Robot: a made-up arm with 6 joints. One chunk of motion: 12 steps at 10 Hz.
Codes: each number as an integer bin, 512 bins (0 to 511) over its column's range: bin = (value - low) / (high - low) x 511, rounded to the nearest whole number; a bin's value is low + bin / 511 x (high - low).
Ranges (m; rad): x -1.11..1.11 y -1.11..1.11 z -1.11..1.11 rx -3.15..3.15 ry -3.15..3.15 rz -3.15..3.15
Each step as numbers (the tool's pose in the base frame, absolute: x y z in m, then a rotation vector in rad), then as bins.
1 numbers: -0.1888 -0.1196 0.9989 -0.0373 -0.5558 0.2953
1 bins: 212 228 485 252 210 279
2 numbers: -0.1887 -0.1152 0.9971 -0.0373 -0.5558 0.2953
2 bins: 212 229 485 252 210 279
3 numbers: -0.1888 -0.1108 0.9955 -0.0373 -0.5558 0.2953
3 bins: 212 230 485 252 210 279
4 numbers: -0.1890 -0.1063 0.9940 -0.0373 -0.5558 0.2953
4 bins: 212 231 484 252 210 279
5 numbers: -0.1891 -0.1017 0.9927 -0.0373 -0.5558 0.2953
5 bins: 212 232 484 252 210 279
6 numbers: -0.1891 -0.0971 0.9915 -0.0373 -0.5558 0.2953
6 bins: 212 233 484 252 210 279
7 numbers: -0.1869 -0.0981 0.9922 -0.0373 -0.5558 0.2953
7 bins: 212 233 484 252 210 279
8 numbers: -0.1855 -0.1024 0.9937 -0.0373 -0.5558 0.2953
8 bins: 213 232 484 252 210 279
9 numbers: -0.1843 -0.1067 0.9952 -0.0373 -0.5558 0.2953
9 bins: 213 231 485 252 210 279
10 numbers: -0.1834 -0.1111 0.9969 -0.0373 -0.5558 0.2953
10 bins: 213 230 485 252 210 279
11 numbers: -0.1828 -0.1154 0.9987 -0.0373 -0.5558 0.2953
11 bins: 213 229 485 252 210 279
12 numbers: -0.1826 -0.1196 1.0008 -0.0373 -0.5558 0.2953
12 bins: 213 228 486 252 210 279
